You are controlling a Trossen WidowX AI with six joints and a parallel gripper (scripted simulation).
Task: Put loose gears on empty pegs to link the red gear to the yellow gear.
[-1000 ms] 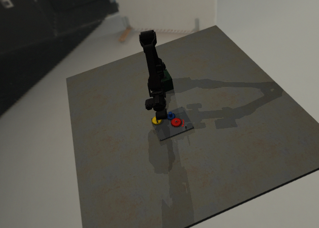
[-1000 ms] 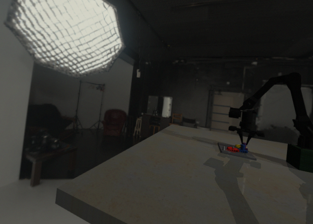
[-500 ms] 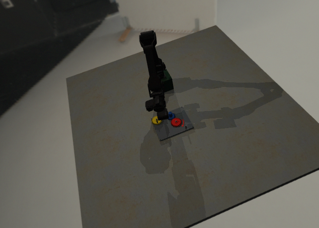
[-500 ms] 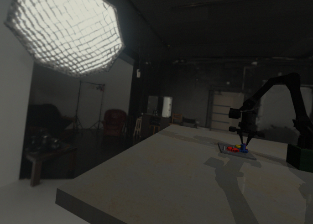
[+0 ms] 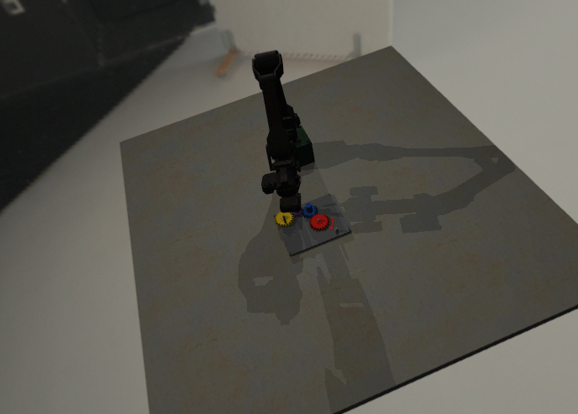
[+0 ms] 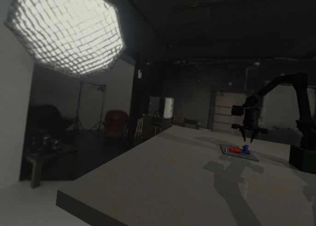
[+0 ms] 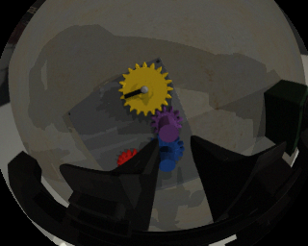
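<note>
Now: the purple gear 4 cm below my gripper tip. From my gripper tip the other things lie so: yellow gear 5 cm to the right, 5 cm below, 1 cm ahead; then blue gear 4 cm to the left, 4 cm below, 2 cm ahead; then red gear 7 cm ahead, 5 cm to the left, 5 cm below.
</note>
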